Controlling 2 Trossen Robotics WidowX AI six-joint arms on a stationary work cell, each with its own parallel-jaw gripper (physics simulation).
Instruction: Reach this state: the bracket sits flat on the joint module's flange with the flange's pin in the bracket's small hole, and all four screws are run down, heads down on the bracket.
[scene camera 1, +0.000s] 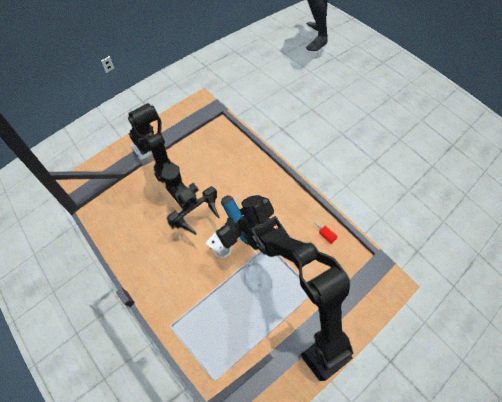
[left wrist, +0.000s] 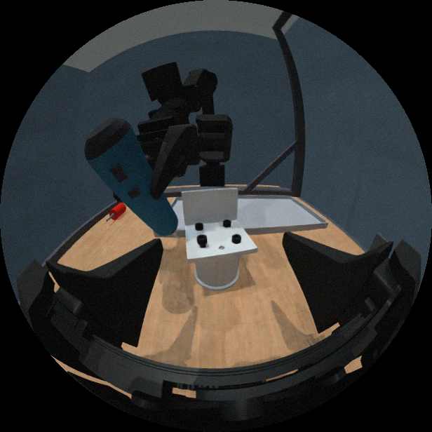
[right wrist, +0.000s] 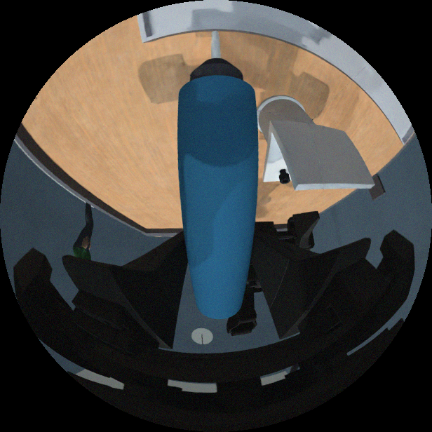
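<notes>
The white L-shaped bracket lies on the pale cylindrical joint module, its wall upright. Black screw heads show on its plate. The near-left screw looks slightly higher. The small hole is at the near edge; whether the pin fills it is unclear. My right gripper is shut on the blue power screwdriver, held tilted beside the bracket. Its bit points away from the screws. My left gripper is open, facing the module, touching nothing.
A shallow grey tray lies on the table beyond the module in the left wrist view. A red-handled tool lies near the table's far-side rail. A dark frame post stands at the work cell's edge.
</notes>
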